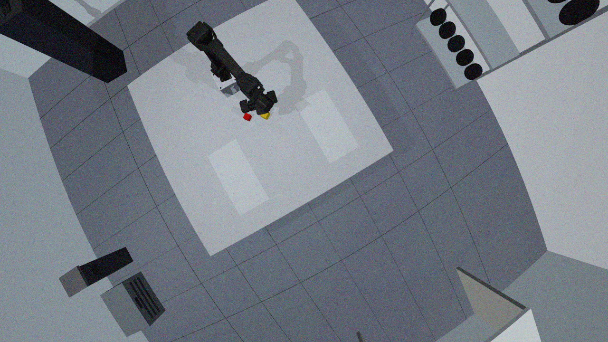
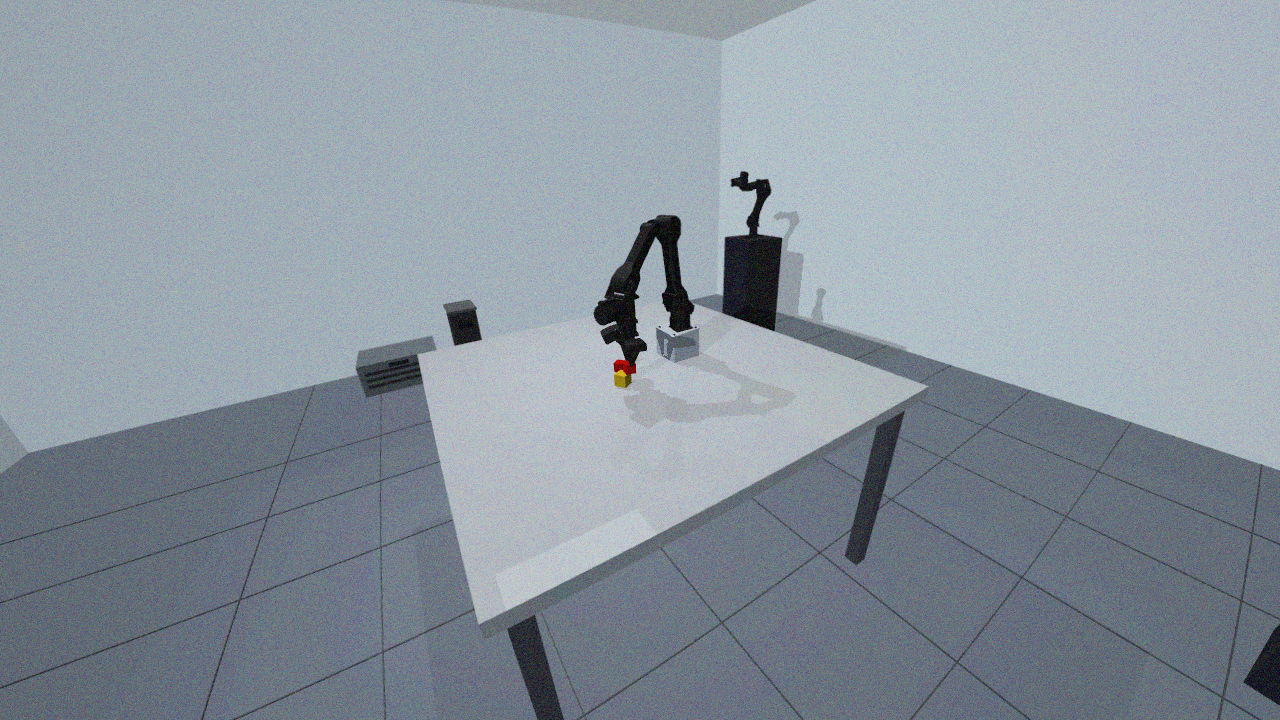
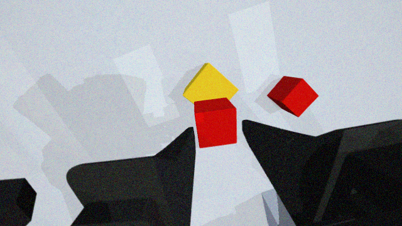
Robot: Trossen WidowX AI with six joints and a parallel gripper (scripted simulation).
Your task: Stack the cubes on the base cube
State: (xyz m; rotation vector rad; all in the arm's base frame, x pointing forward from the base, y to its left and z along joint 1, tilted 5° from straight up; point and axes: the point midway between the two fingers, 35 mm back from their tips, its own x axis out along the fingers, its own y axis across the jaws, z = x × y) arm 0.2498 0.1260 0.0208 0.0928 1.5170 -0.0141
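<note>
Right now my gripper tip is 5 cm above the yellow cube and 2 cm short of it.
</note>
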